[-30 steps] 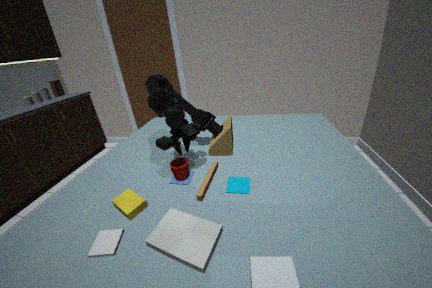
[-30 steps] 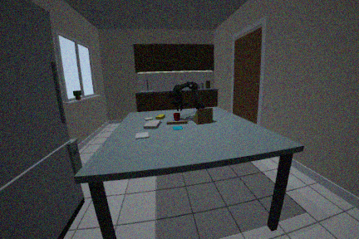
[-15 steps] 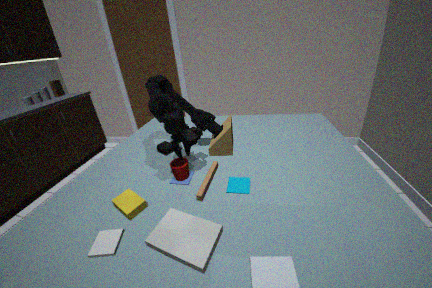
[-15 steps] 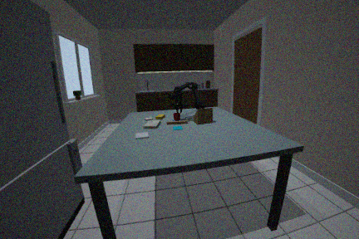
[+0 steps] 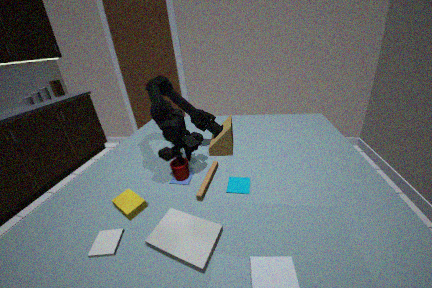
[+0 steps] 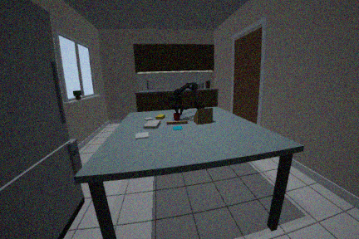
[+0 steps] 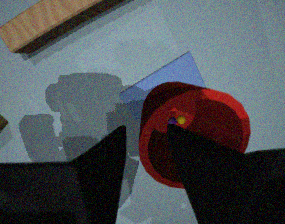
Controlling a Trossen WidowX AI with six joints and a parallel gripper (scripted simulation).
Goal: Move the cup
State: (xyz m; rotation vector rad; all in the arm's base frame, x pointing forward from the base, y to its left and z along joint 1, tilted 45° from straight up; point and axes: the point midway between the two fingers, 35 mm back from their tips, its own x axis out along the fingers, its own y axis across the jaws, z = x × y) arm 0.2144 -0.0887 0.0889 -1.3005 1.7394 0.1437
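Now: the red cup 20 mm ahead of my gripper tip, 20 mm to the right of it and 20 mm below it. Also, from my gripper tip: cyan pad (70 mm ahead, 210 mm to the left, 60 mm below); wooden stick (50 mm ahead, 100 mm to the left, 50 mm below); blue pad (30 mm ahead, 20 mm to the right, 60 mm below).
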